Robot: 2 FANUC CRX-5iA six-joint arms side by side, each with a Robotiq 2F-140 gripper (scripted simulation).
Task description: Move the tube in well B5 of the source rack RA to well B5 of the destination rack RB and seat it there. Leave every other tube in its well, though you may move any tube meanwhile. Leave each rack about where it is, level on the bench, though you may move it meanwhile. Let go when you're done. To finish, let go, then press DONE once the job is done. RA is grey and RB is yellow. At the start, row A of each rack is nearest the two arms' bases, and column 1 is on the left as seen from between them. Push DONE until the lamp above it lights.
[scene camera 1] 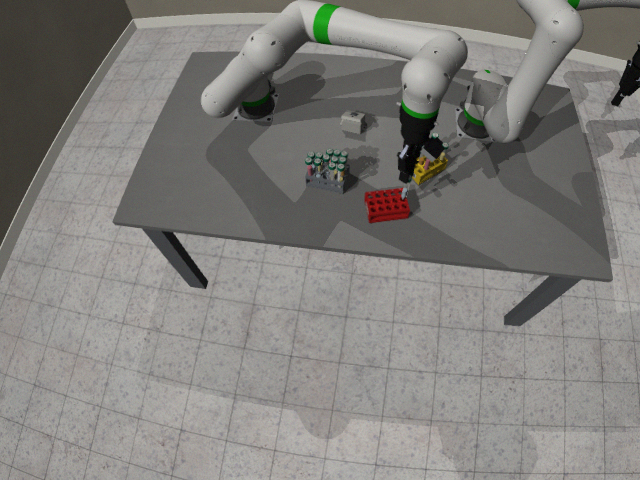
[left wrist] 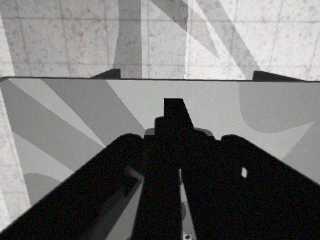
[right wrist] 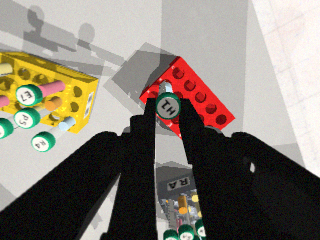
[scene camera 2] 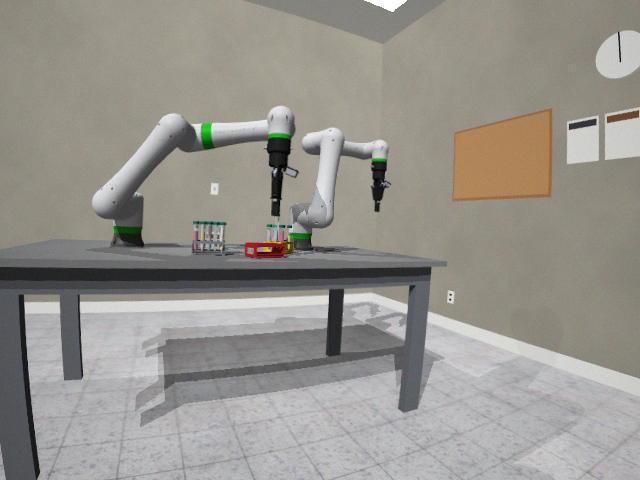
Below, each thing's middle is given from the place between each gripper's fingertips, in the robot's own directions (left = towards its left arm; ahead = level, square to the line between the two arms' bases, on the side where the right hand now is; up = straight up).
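The green-capped tube marked h1 [right wrist: 168, 106] has my right hand [scene camera 1: 405, 177] 8 cm above it and 1 cm to the right of it. Counting from that right hand, the grey rack RA [right wrist: 183, 185] is 17 cm below, 24 cm to the right and 8 cm behind, and the red rack [scene camera 1: 390, 213] is 17 cm below too, 4 cm to the right and 2 cm ahead.
My left gripper is 160 mm above the green-capped tube marked h1, 790 mm to the left of it and 410 mm short of it. From my left hand you'd find the grey rack RA 240 mm below, 1040 mm to the right and 320 mm ahead, while the red rack is 240 mm below, 840 mm to the right and 420 mm ahead.
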